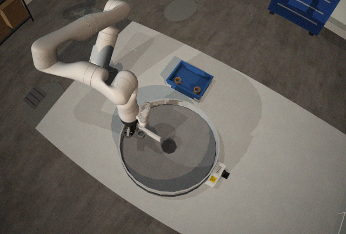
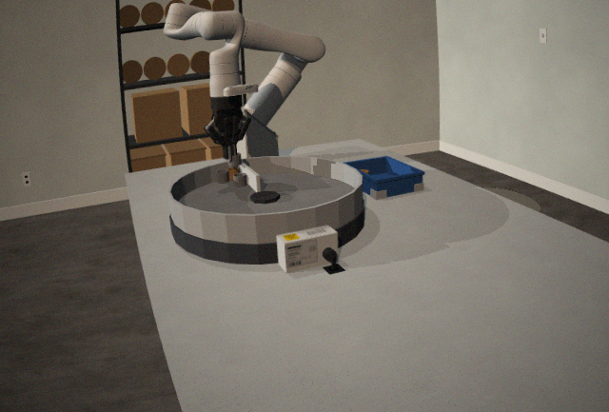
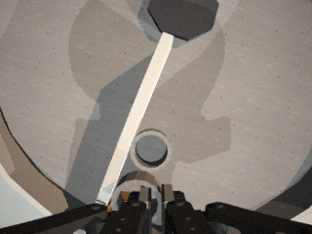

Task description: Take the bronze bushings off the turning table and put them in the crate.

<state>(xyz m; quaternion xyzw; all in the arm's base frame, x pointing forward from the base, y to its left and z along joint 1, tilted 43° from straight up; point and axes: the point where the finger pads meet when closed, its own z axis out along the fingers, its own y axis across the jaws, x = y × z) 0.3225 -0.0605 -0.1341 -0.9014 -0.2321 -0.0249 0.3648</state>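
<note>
Now: the turning table 15 cm ahead of my hand, 4 cm to the left of it and 8 cm below it. Also, from my hand: blue crate (3 cm ahead, 39 cm to the left, 11 cm below).
</note>
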